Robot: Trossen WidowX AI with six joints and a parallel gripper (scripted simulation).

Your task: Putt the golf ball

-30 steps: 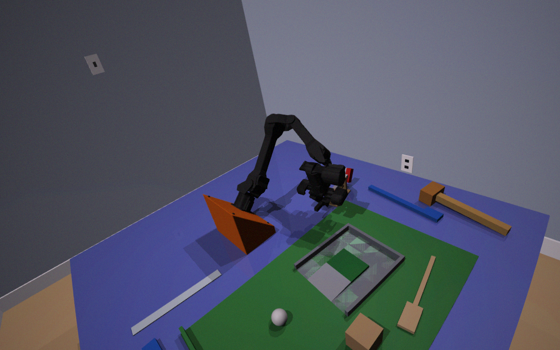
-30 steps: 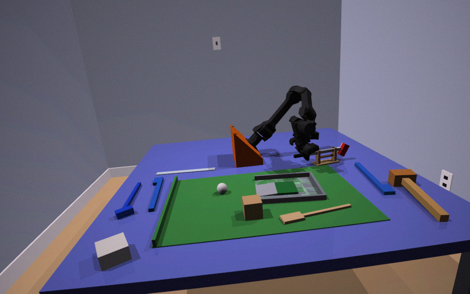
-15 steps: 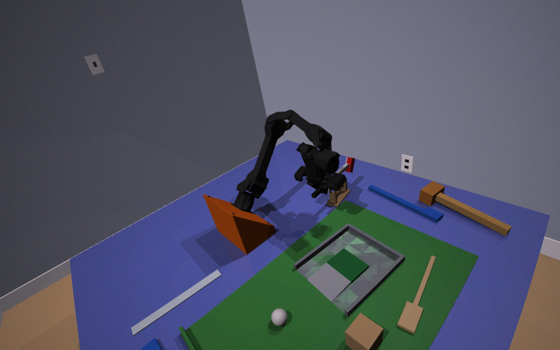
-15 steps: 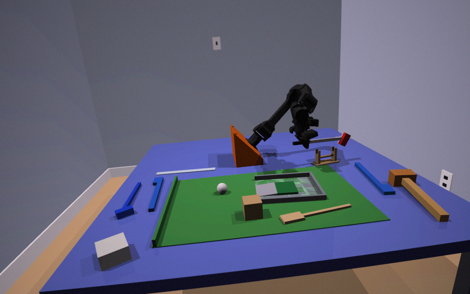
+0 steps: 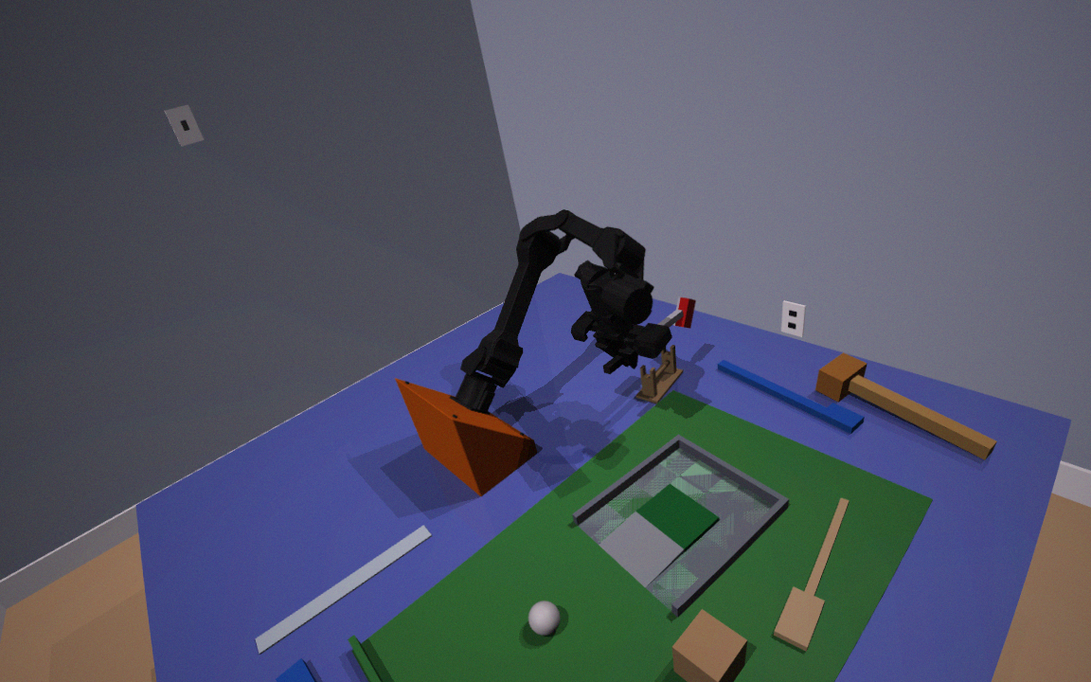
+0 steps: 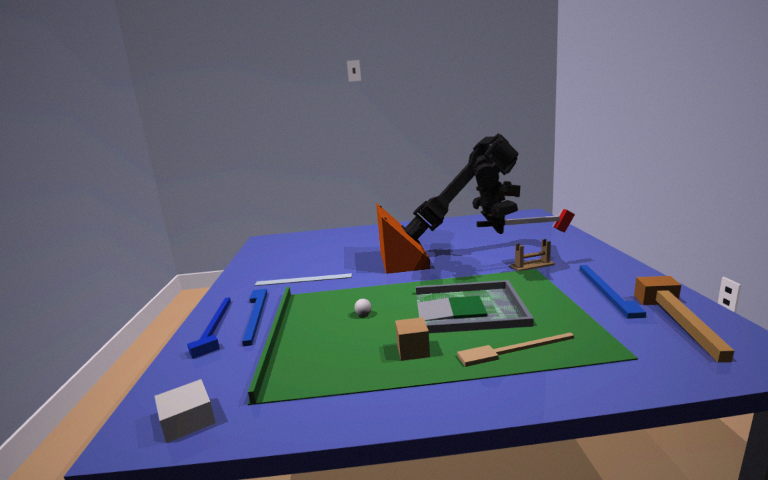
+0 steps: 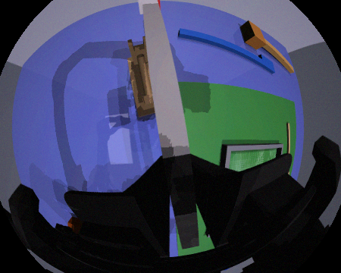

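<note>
The wooden rack is 1 cm behind my gripper tip, 11 cm to the left of it and 9 cm below it. Round my gripper tip: white golf ball 13 cm ahead, 43 cm to the right, 10 cm below; then green mat 21 cm ahead, 30 cm to the right, 12 cm below; then tan paddle 39 cm ahead, 18 cm to the right, 11 cm below.
</note>
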